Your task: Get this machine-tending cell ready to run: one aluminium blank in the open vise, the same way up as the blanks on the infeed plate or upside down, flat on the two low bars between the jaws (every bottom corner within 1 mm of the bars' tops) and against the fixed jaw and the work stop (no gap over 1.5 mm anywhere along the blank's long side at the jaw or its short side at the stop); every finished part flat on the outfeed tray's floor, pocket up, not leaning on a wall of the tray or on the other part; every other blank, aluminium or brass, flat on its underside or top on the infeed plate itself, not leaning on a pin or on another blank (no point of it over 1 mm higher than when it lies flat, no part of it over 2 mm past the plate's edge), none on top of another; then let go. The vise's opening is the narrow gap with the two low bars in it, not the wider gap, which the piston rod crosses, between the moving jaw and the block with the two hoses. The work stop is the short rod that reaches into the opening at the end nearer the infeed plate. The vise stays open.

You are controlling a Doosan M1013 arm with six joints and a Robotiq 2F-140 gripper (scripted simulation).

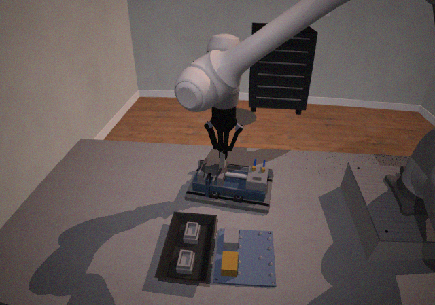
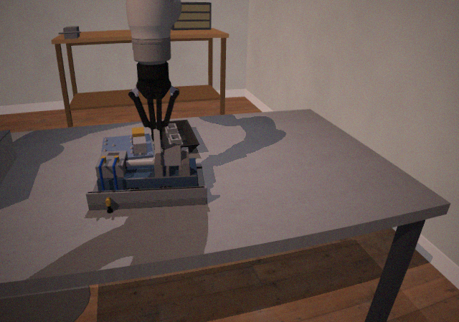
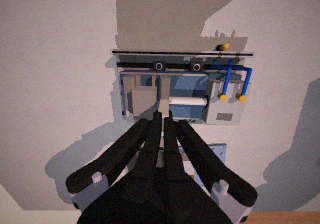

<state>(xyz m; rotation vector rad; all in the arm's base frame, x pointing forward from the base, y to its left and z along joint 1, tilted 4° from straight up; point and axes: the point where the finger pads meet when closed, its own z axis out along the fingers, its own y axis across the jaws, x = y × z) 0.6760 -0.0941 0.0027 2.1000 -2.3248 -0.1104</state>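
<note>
The blue vise is 100 mm below my hand and 30 mm behind it. Also, from my hand: brass blank: 330 mm to the left, 120 mm below, 60 mm behind; aluminium blank: 240 mm to the left, 120 mm below, 50 mm behind; infeed plate: 290 mm to the left, 140 mm below, 100 mm behind.
</note>
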